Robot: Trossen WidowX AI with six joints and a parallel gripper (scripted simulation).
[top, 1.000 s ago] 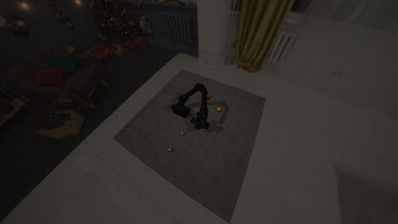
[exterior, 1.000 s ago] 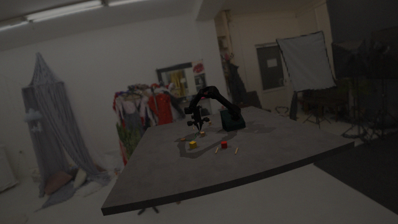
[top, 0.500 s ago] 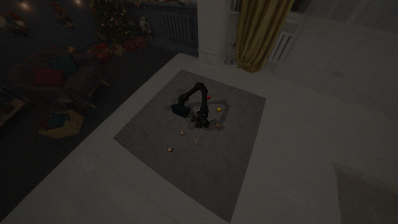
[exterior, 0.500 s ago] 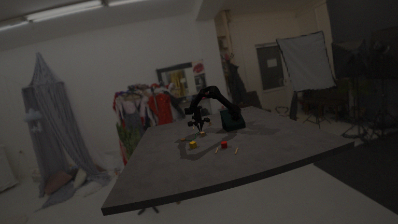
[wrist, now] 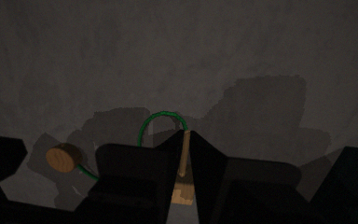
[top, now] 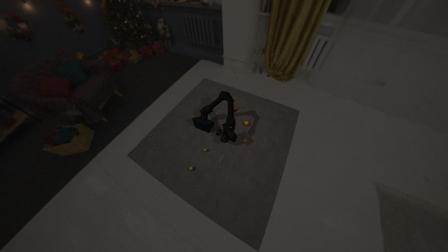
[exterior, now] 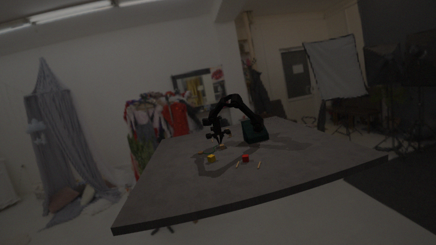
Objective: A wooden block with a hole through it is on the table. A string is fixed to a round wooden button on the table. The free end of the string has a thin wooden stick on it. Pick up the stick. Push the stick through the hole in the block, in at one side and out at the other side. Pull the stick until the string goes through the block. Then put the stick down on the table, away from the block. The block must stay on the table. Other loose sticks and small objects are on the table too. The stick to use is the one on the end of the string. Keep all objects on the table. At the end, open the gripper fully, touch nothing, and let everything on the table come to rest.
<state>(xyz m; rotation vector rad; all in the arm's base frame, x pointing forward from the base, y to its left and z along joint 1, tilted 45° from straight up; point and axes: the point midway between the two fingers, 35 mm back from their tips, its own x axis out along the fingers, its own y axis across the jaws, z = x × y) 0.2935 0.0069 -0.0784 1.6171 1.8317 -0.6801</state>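
Right now the wooden block is 10 mm behind my gripper tip and 70 mm to the left of it. Also, from my gripper tip: round wooden button 160 mm ahead, 80 mm to the left, 10 mm below; yellow cube 90 mm ahead, 250 mm to the left; thin wooden stick 20 mm to the left.
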